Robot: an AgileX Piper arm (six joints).
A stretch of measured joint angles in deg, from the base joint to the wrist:
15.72, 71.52, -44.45, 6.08, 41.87, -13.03
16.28, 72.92, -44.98, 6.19, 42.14, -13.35
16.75, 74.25, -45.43, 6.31, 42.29, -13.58
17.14, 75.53, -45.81, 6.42, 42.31, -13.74
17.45, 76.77, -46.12, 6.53, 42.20, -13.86
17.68, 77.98, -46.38, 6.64, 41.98, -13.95
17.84, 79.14, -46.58, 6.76, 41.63, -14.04
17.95, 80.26, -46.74, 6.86, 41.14, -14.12
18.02, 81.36, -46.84, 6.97, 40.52, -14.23
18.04, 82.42, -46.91, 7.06, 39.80, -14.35
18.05, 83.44, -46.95, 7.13, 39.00, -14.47
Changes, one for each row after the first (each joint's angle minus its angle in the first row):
0.56, 1.40, -0.53, 0.11, 0.27, -0.32
1.03, 2.73, -0.98, 0.23, 0.42, -0.55
1.42, 4.01, -1.36, 0.34, 0.44, -0.71
1.73, 5.25, -1.67, 0.45, 0.33, -0.83
1.96, 6.46, -1.93, 0.56, 0.11, -0.92
2.12, 7.62, -2.13, 0.68, -0.24, -1.01
2.23, 8.74, -2.29, 0.78, -0.73, -1.09
2.30, 9.84, -2.39, 0.89, -1.35, -1.20
2.32, 10.90, -2.46, 0.98, -2.07, -1.32
2.33, 11.92, -2.50, 1.05, -2.87, -1.44

